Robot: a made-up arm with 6 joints. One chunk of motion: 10 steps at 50 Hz.
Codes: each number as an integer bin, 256 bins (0 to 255) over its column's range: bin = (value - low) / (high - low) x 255, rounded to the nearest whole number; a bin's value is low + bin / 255 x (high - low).
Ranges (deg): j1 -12..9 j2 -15..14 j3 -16..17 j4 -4..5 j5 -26..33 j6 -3..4
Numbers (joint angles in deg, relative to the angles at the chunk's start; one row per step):
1: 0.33 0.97 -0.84 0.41 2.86 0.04
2: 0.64 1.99 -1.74 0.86 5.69 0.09
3: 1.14 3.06 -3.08 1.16 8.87 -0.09
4: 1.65 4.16 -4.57 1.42 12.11 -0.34
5: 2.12 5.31 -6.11 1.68 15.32 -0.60
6: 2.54 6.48 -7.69 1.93 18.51 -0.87
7: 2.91 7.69 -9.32 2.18 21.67 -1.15
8: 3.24 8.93 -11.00 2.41 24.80 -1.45
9: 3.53 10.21 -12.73 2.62 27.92 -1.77
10: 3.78 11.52 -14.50 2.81 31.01 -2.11
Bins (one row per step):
1: 150 140 117 125 125 111
2: 153 149 110 138 137 113
3: 160 159 100 146 151 106
4: 166 168 88 154 165 97
5: 171 179 76 161 179 87
6: 177 189 64 168 192 78
7: 181 200 52 175 206 67
8: 185 210 39 182 220 56
9: 189 222 25 188 233 45
10: 192 233 12 193 246 32

